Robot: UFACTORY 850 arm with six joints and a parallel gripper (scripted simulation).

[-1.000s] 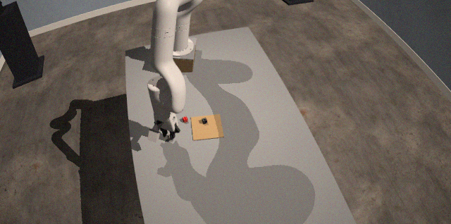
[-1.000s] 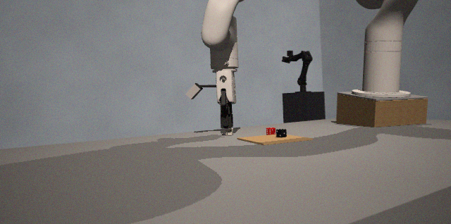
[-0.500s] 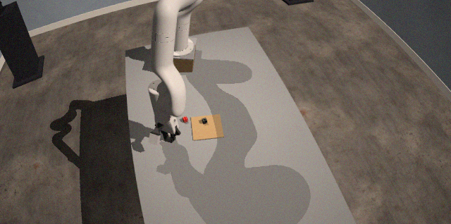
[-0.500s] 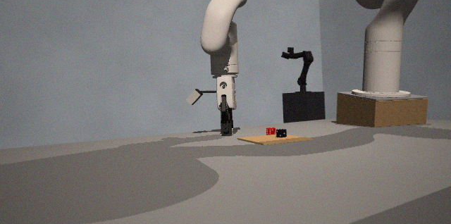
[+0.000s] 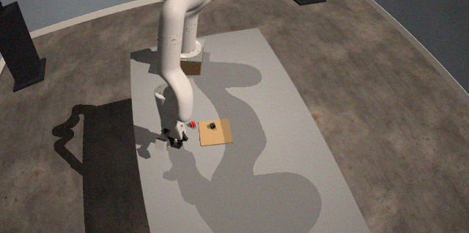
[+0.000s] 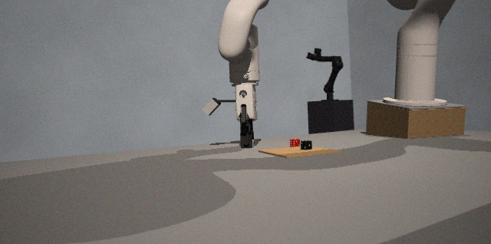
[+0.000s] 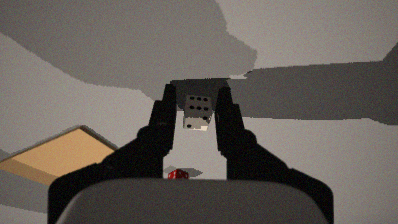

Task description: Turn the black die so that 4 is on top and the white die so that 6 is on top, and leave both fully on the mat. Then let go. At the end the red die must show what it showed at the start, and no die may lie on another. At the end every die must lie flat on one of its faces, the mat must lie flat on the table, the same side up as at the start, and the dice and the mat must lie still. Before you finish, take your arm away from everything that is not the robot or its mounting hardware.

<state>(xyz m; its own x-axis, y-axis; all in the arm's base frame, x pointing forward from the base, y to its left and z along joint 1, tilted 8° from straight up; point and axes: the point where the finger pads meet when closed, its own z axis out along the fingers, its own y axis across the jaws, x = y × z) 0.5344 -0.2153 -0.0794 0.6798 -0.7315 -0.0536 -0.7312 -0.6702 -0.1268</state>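
Now: hand 10 mm above the white die. Also, from my hand: tan mat (190 mm to the left, 20 mm below); then red die (80 mm behind, 110 mm to the left, 10 mm below); then black die (30 mm behind, 190 mm to the left, 10 mm below).
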